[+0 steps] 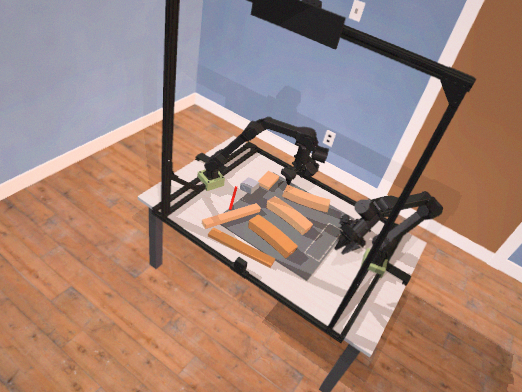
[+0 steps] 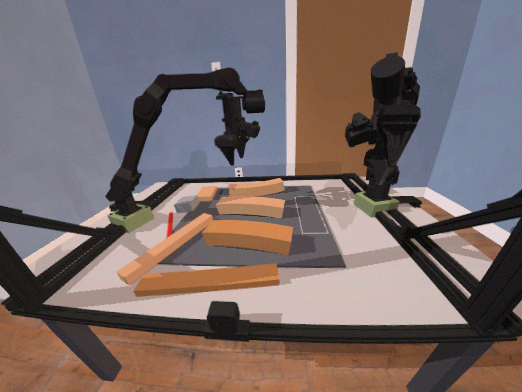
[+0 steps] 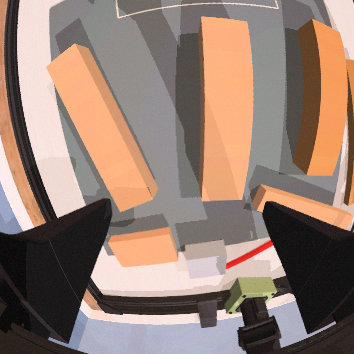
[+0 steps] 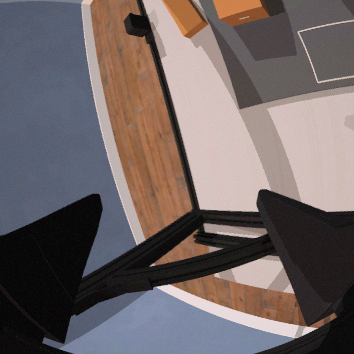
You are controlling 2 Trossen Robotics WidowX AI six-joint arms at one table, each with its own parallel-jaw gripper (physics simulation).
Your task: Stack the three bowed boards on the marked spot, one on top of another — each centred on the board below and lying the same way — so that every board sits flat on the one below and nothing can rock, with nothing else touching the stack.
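Seen in the pictures: left gripper, fingertip midpoint: (image 1: 294, 181) (image 2: 237, 161) (image 3: 189, 208); right gripper, fingertip midpoint: (image 1: 338, 251) (image 2: 384, 177) (image 4: 180, 199); left arm's base, origin of the base link: (image 1: 211, 174) (image 2: 129, 210) (image 3: 251, 303); right arm's base, origin of the base link: (image 1: 376, 259) (image 2: 376, 196).
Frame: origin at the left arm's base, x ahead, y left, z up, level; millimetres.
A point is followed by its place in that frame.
Three orange bowed boards lie apart on the dark mat (image 1: 308, 270) @(z -45, x 673, y 84 mm) (image 2: 320, 252) @(z -44, x 648, y 72 mm): a rear board (image 1: 306, 198) @(z 0, x 349, y 340 mm) (image 2: 262, 188) @(z -11, x 370, y 347 mm) (image 3: 102, 130) @(z 0, x 335, y 345 mm), angled to the others, a middle board (image 1: 290, 215) @(z 5, x 409, y 183 mm) (image 2: 250, 206) @(z -3, x 401, y 172 mm) (image 3: 226, 110) @(z 6, x 384, y 202 mm), and a darker front board (image 1: 272, 236) @(z 9, x 477, y 23 mm) (image 2: 247, 237) @(z 0, x 472, y 15 mm) (image 3: 332, 100) @(z 9, x 451, y 48 mm) (image 4: 242, 11) @(z -2, x 573, y 70 mm). The marked spot (image 1: 317, 239) @(z -45, x 558, y 243 mm) (image 2: 315, 233) @(z -44, x 623, y 148 mm) (image 3: 119, 16) @(z -43, x 506, y 368 mm) (image 4: 308, 57) @(z -44, x 626, y 148 mm), a thin pale outline, has no board on it. My left gripper (image 1: 290, 180) @(z 131, x 325, y 241 mm) (image 2: 236, 160) @(z 131, x 325, y 241 mm) (image 3: 189, 208) @(z 131, x 325, y 241 mm) is open and empty, high above the mat's rear. My right gripper (image 1: 346, 248) @(z 159, x 755, y 101 mm) (image 4: 180, 199) @(z 159, x 755, y 101 mm) is open and empty, near its own base.
A light strip (image 1: 231, 216) @(z -20, x 273, y -54 mm) (image 2: 165, 248) @(z -21, x 274, y -79 mm) (image 3: 305, 207) @(z -20, x 270, y 2 mm) and a darker strip (image 1: 241, 246) @(z -32, x 435, y -106 mm) (image 2: 207, 281) @(z -32, x 439, y -114 mm) (image 4: 185, 17) @(z -32, x 543, y -47 mm) lie at the front left. A short orange block (image 1: 269, 180) @(z -24, x 138, y 271 mm) (image 2: 207, 193) @(z -24, x 146, y 255 mm) (image 3: 145, 247) @(z -24, x 139, y 270 mm), a grey block (image 1: 248, 185) @(z -10, x 137, y 134 mm) (image 2: 186, 203) @(z -9, x 151, y 128 mm) (image 3: 206, 260) @(z -8, x 144, y 161 mm) and a red stick (image 1: 233, 198) @(z -41, x 158, y 35 mm) (image 2: 170, 224) @(z -40, x 162, y 31 mm) (image 3: 250, 254) @(z -42, x 135, y 57 mm) lie left.
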